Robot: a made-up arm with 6 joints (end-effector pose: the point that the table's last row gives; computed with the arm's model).
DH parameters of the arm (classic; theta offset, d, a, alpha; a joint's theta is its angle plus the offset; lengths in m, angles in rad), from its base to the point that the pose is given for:
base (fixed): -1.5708 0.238 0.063 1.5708
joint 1: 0 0.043 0.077 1.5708
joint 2: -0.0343 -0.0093 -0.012 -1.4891
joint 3: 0 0.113 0.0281 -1.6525
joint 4: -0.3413 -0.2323 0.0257 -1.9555
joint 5: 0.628 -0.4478 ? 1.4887
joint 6: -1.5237 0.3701 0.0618 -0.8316
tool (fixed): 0.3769 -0.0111 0 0
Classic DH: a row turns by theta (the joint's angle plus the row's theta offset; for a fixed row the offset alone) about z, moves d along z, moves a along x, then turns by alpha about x.
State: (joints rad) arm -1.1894 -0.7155 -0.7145 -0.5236 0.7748 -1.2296
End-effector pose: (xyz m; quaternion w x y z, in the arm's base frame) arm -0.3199 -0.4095 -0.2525 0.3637 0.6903 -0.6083 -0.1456
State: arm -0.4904 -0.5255 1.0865 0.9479 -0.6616 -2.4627
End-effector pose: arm -0.5118 -0.1595 0.2601 0.3237 -0.5921 0.0846 0.7331
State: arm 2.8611 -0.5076 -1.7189 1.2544 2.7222 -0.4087
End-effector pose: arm -0.5840 -0.3979 0.7172 0.6713 -0.1886 -0.7168 0.0009
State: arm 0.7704 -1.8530 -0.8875 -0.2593 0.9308 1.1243
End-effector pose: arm 0.3102 -0.5563 0.6059 0.0714 0.3217 -0.9019 0.2792
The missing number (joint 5, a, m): -0.1988
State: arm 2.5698 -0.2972 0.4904 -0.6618 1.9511 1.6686
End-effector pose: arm -0.6732 -0.0648 0.6563 0.8952 -0.3444 0.0176 -0.2823
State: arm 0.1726 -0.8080 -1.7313 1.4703 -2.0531 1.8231
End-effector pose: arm -0.5637 -0.5137 0.0460 0.9664 -0.0329 -0.2245 0.1208
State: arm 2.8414 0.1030 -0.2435 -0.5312 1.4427 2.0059
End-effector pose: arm -0.7131 -0.1059 0.3560 0.8793 -0.3205 -0.1970 -0.2920
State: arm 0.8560 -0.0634 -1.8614 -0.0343 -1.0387 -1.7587
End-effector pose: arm -0.2849 -0.0296 0.7173 0.6214 0.1246 -0.2097 0.7446
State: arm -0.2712 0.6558 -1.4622 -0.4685 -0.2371 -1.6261
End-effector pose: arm -0.3750 -0.3146 0.3872 0.7076 0.4264 -0.5593 -0.0688
